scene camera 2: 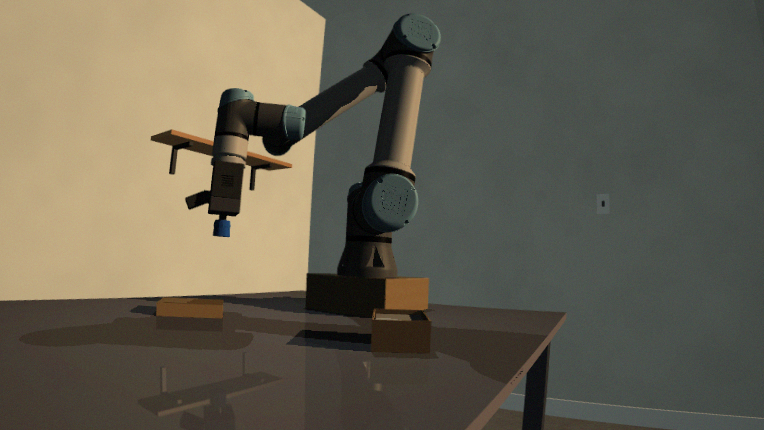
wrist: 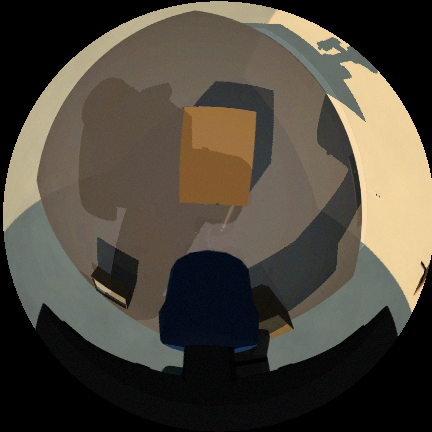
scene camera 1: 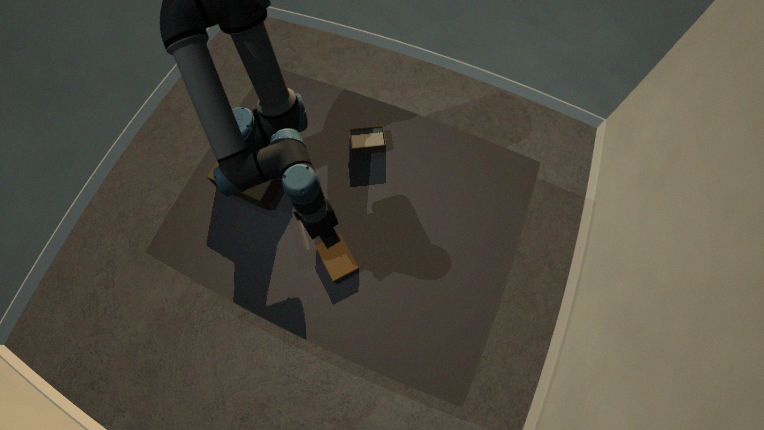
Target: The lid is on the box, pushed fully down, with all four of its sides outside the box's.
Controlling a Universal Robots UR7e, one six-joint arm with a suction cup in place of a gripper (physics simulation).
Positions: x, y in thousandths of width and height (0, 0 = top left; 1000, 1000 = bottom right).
lid: scene camera 2 227, 715; wrist 501, 346; scene camera 1 443, 606
box: scene camera 2 515, 769; wrist 260, 668; scene camera 1 478, 327
